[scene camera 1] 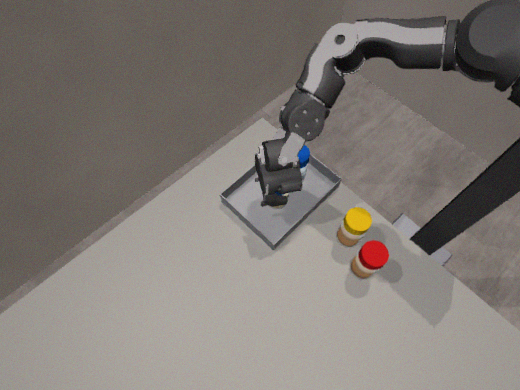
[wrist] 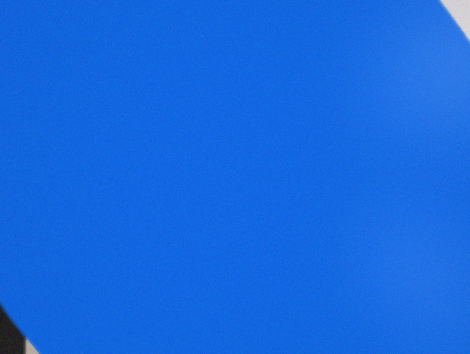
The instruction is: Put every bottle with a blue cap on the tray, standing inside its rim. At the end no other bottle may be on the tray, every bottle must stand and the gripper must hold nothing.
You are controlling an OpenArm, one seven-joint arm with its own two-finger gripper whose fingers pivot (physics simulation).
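Observation:
My gripper (scene camera 1: 275, 198) is over the tray (scene camera 1: 270, 227) and shut on a bottle with a blue cap (scene camera 1: 282, 203) (wrist: 235, 175). In the scene view the fingers hide most of that bottle; a bit of blue and a pale lower part show. Its blue cap fills most of the wrist view. I cannot tell whether its base touches the tray. Another blue-capped bottle (scene camera 1: 303, 158) stands inside the rim near the tray's far corner, partly hidden by the gripper. A yellow-capped bottle (scene camera 1: 356, 225) and a red-capped bottle (scene camera 1: 371, 257) stand on the table outside the tray.
The yellow-capped and red-capped bottles stand close together to the right of the tray, near the table (scene camera 1: 175, 300) edge. The arm reaches in from the upper right over the tray's far side. A dark post (scene camera 1: 470, 200) rises beyond the table's right edge.

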